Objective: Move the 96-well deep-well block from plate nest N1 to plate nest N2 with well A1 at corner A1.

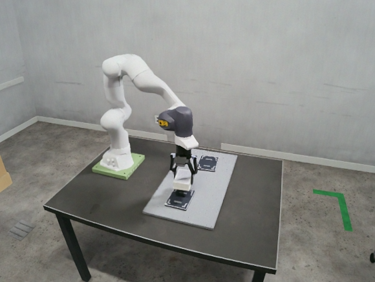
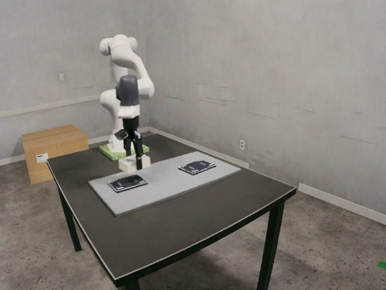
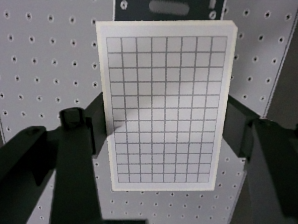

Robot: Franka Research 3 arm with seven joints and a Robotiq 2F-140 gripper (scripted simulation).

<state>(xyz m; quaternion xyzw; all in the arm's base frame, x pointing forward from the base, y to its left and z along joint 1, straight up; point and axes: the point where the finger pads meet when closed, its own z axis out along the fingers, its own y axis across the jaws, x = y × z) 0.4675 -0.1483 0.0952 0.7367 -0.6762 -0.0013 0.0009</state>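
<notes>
My hand is 330 mm to the right of the plate nest N2, 100 mm above it and 50 mm short of it. Round my hand: plate nest N1: 100 mm below, 50 mm to the right; then white 96-well deep-well block: 10 mm below.
</notes>
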